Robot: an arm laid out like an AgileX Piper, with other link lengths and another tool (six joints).
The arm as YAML. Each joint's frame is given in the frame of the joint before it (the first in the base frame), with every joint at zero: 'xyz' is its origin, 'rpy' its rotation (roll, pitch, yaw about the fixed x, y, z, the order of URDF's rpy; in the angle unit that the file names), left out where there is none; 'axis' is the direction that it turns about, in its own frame. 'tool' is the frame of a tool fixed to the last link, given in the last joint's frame.
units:
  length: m
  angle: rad
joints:
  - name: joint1
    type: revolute
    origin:
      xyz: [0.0, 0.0, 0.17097]
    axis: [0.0, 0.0, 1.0]
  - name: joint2
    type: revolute
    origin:
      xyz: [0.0, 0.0, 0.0]
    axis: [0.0, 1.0, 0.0]
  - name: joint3
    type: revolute
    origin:
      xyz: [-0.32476, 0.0, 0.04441]
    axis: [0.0, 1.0, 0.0]
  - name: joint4
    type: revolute
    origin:
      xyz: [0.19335, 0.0, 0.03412]
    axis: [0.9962, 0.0, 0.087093]
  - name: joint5
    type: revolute
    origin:
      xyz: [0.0, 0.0, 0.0]
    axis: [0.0, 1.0, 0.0]
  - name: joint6
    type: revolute
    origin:
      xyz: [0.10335, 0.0, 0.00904]
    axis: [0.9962, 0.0, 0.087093]
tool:
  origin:
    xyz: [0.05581, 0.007, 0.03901]
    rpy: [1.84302, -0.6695, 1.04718]
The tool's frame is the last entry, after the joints.
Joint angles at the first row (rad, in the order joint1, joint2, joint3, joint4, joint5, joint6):
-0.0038, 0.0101, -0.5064, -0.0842, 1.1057, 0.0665
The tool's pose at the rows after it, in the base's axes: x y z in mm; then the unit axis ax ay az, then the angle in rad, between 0 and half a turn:
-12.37 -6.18 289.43 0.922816 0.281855 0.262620 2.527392
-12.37 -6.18 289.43 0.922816 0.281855 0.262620 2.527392
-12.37 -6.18 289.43 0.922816 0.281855 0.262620 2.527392
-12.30 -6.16 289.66 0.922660 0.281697 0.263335 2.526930
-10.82 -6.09 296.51 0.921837 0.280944 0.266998 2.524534
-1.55 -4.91 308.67 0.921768 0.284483 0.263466 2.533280
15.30 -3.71 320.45 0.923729 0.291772 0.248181 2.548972
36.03 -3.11 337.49 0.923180 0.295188 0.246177 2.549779
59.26 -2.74 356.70 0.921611 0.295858 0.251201 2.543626
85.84 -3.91 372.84 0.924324 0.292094 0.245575 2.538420
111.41 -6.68 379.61 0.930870 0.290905 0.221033 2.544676
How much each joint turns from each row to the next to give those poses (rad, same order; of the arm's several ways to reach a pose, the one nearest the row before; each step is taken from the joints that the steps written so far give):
0.0000, 0.0000, 0.0000, 0.0000, 0.0000, 0.0000
0.0000, 0.0000, 0.0000, 0.0000, 0.0000, 0.0000
0.0000, 0.0000, 0.0000, 0.0000, 0.0000, 0.0000
0.0000, 0.0000, 0.0000, 0.0000, -0.0015, 0.0000
0.0000, 0.0181, -0.0167, 0.0000, -0.0091, 0.0000
0.0000, 0.0658, -0.0190, 0.0071, -0.0365, 0.0000
0.0000, 0.1015, -0.0127, 0.0067, -0.0536, 0.0000
0.0000, 0.1070, -0.0224, 0.0000, -0.0796, 0.0000
-0.0019, 0.1078, -0.0323, -0.0022, -0.0863, -0.0001
-0.0165, 0.1179, -0.0395, -0.0036, -0.0716, 0.0001
-0.0195, 0.1140, -0.0388, -0.0041, -0.0300, 0.0000

